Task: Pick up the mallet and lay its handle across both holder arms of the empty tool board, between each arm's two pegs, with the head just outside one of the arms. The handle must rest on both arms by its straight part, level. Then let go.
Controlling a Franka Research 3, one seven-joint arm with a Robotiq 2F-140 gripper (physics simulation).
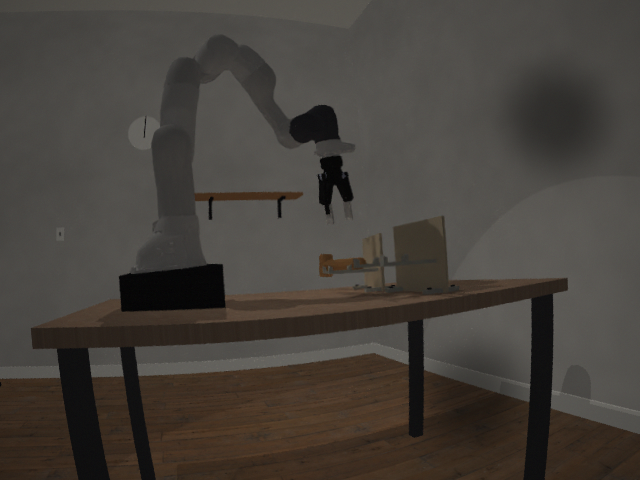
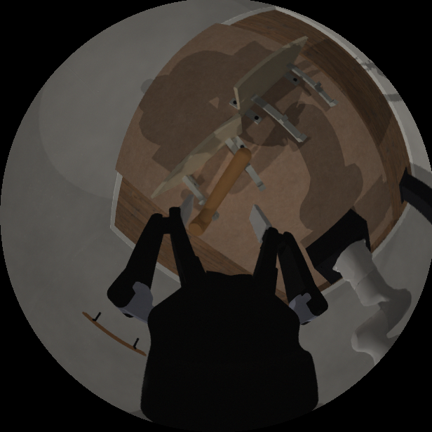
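The orange mallet [image 1: 341, 264] [image 2: 227, 182] lies across the grey holder arms of one pale tool board [image 1: 373, 260] [image 2: 200, 156]. Its head [image 1: 325, 265] [image 2: 198, 227] is at the outer end, just beyond one arm. The handle looks about level; its exact contact with the arms and pegs is too small to tell. Another pale tool board [image 1: 422, 255] [image 2: 272, 72] stands beside it, with two bare grey arms [image 2: 282, 119]. My gripper [image 1: 339, 217] [image 2: 222, 206] is open and empty, pointing down, above the mallet's head end and apart from it.
Both boards stand on the wooden table [image 1: 289, 322] [image 2: 290, 200]. The robot's black base block [image 1: 173, 289] [image 2: 340, 245] is at the table's other end. An orange wall shelf [image 1: 248, 196] [image 2: 114, 336] is on the wall behind.
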